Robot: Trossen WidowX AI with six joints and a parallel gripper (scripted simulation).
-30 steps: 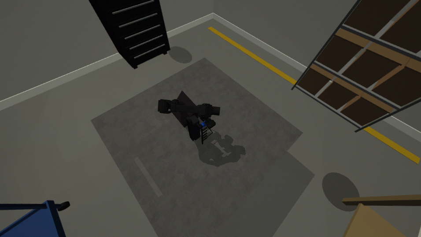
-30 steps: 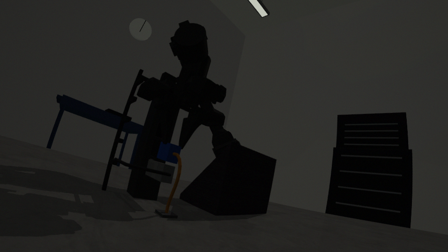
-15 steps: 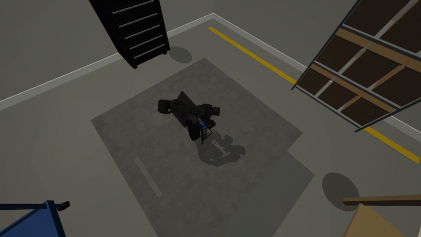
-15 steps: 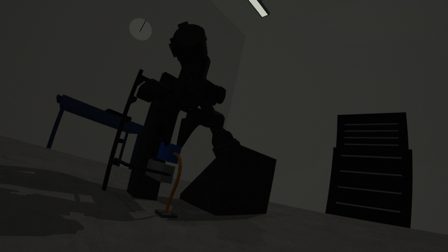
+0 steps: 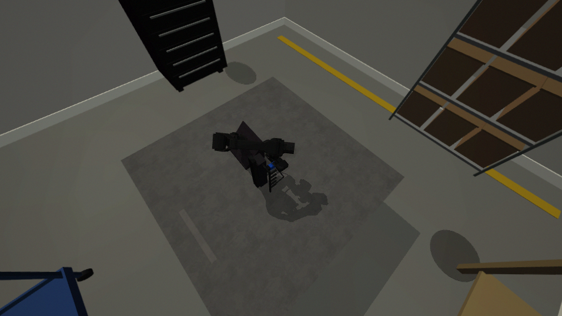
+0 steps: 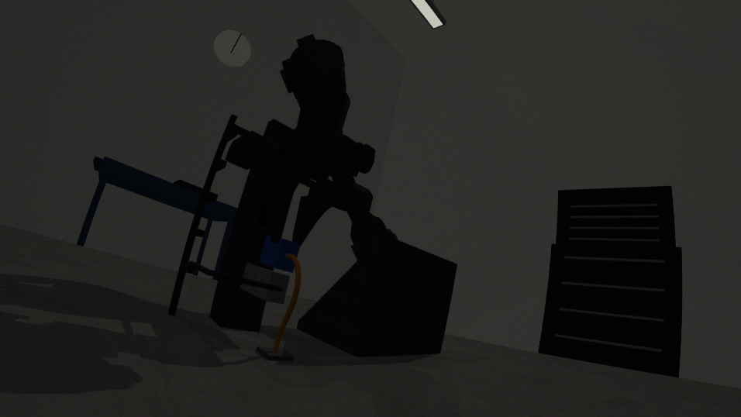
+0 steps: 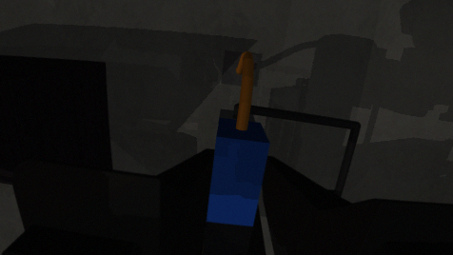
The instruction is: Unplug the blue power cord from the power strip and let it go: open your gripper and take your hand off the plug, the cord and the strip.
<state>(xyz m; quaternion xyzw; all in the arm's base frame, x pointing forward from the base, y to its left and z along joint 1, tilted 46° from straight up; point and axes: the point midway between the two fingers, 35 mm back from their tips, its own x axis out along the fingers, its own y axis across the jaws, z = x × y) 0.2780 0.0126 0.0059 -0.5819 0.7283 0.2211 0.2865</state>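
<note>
Right now my gripper tip is 30 mm to the left of the blue plug. The rest, counted from my gripper tip: black upright block (100 mm to the right, 20 mm behind, 20 mm above).
</note>
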